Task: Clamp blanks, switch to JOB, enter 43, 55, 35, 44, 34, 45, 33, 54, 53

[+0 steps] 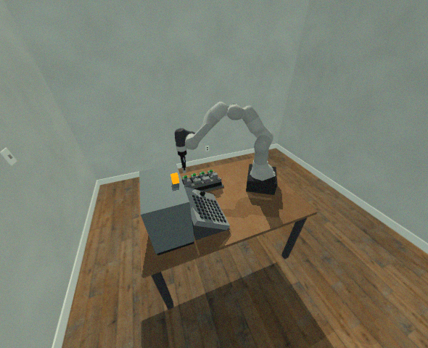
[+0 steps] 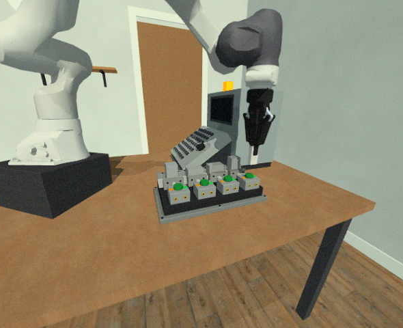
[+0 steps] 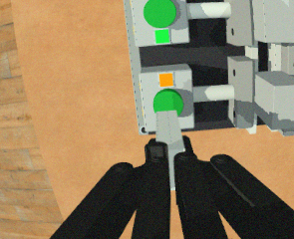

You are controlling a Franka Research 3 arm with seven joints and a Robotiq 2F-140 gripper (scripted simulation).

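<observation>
Right now the selector knob is 31 cm to the left of my hand, 10 cm behind it and 4 cm below it. The rest, counted from my hand: sloped keypad 42 cm to the left, 9 cm below, 9 cm behind; key 47 cm to the left, 9 cm behind, 3 cm below.
</observation>
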